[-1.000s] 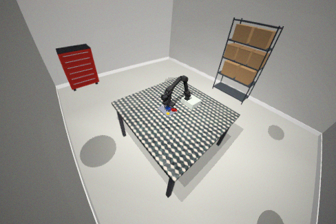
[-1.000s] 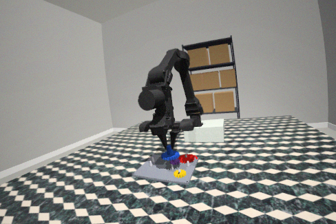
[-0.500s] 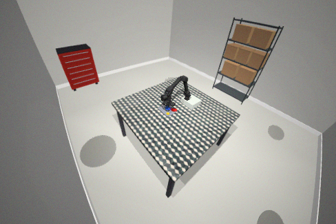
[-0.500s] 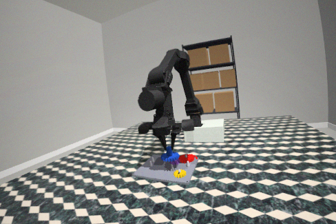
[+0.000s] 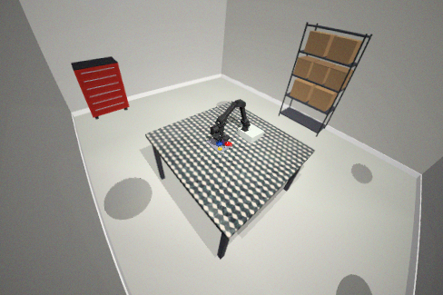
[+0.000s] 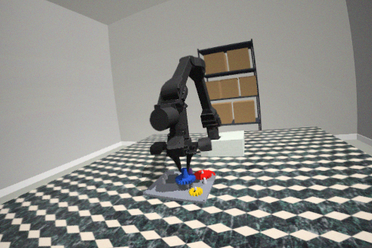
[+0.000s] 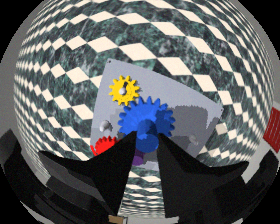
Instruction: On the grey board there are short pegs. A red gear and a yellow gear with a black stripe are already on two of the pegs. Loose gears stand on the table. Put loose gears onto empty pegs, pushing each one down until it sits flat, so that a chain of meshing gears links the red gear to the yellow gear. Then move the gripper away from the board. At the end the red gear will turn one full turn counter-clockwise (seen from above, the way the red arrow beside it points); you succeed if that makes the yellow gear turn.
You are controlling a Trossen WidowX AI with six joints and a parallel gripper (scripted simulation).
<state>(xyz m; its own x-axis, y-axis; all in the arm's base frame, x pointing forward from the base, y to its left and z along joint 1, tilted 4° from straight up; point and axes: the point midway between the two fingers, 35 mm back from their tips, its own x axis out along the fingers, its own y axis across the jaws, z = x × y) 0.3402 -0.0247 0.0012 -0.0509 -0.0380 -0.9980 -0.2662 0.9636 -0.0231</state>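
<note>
Now: the yellow gear 20 mm ahead of my gripper tip, 40 mm to the left of it and 50 mm below it. Also, from my gripper tip: red gear 90 mm behind, 30 mm to the left, 50 mm below; small purple gear 50 mm behind, 10 mm to the right, 40 mm below; blue gear 10 mm below.
</note>
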